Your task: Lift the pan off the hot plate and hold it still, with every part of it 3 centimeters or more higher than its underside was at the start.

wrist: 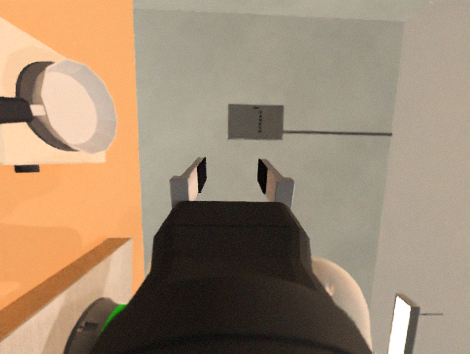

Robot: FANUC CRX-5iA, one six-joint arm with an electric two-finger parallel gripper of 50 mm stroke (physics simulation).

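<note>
The pan (72,107) is at the upper left of the wrist view, a light grey round pan with a dark outer side. Its black handle (14,110) runs off the left edge, so the handle's far end is hidden. The pan sits on the cream hot plate (55,156), which has a small black knob on its near side. My gripper (232,169) is open with nothing between its fingers. It is well to the right of the pan, apart from it, over the grey floor beyond the table's edge.
The orange table (75,200) lies on the left. A box-like fixture with a brown rim (65,276) stands at the lower left, with a dark round part and a green patch near it. A grey plate (255,122) with a thin rod lies on the floor. A bright panel (400,325) is at the lower right.
</note>
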